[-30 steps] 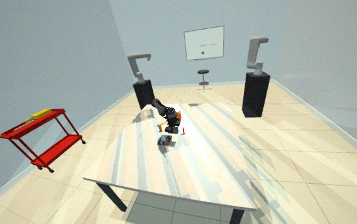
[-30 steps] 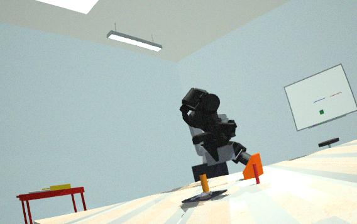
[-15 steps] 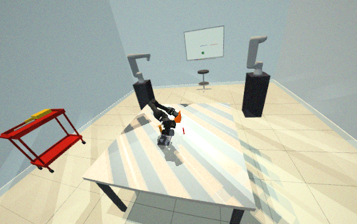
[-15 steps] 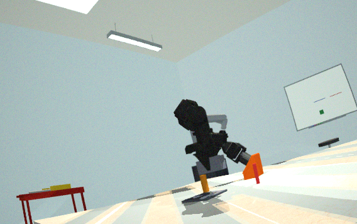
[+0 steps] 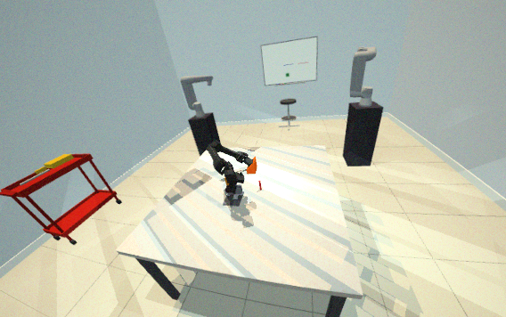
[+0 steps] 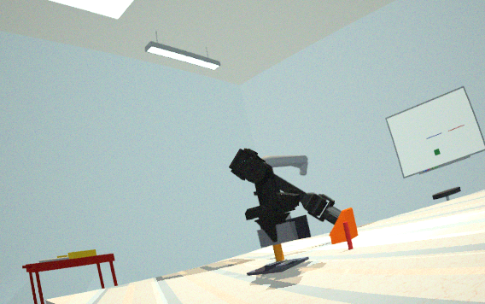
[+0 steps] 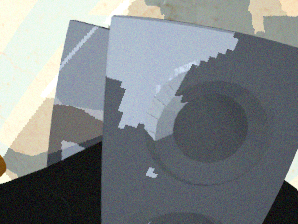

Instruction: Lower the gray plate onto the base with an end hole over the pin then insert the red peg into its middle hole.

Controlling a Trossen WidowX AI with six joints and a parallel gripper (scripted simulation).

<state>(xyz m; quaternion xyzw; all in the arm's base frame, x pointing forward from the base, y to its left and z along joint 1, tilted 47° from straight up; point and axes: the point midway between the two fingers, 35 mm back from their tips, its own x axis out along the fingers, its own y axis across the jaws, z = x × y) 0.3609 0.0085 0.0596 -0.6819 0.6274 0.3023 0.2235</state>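
The dark base is 10 mm behind my gripper tip, 10 mm to the right of it and 70 mm below it. From my gripper tip the other things lie so: gray plate: 30 mm above; then red peg: 120 mm behind, 150 mm to the left, 40 mm below; then orange pin: 150 mm behind, 110 mm to the right, 40 mm below.
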